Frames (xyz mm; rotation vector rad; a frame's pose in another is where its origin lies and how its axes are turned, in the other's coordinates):
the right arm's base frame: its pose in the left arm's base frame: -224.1 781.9 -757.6 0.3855 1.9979 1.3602
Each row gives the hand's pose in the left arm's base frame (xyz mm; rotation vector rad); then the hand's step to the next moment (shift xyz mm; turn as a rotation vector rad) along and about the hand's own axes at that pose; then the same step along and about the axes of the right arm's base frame.
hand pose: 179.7 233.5 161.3 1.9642 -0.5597 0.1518
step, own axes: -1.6 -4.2 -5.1 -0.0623 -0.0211 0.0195
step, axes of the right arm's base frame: 3.5 1.0 5.7 0.0583 -0.0329 -0.0151
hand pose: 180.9 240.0 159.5 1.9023 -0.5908 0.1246
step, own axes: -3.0 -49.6 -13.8 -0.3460 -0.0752 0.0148
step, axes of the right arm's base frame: 13.5 -25.2 43.0 0.3398 -0.0867 -0.0511
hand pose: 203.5 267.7 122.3 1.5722 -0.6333 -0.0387
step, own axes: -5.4 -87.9 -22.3 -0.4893 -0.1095 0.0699
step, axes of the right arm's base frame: 14.7 -69.6 56.5 0.4709 -0.1467 -0.1139
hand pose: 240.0 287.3 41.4 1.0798 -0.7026 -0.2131
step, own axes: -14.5 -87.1 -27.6 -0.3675 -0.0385 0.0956
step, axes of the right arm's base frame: 9.3 -88.9 24.0 0.3538 -0.0652 -0.1274
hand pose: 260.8 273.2 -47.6 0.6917 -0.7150 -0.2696
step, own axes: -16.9 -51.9 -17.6 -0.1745 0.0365 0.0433
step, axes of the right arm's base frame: 6.4 -56.8 -4.4 0.1786 0.0179 -0.0380
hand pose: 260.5 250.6 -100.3 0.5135 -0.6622 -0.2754
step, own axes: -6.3 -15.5 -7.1 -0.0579 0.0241 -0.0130
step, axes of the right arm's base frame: 2.4 -17.8 -2.9 0.0618 0.0010 0.0168
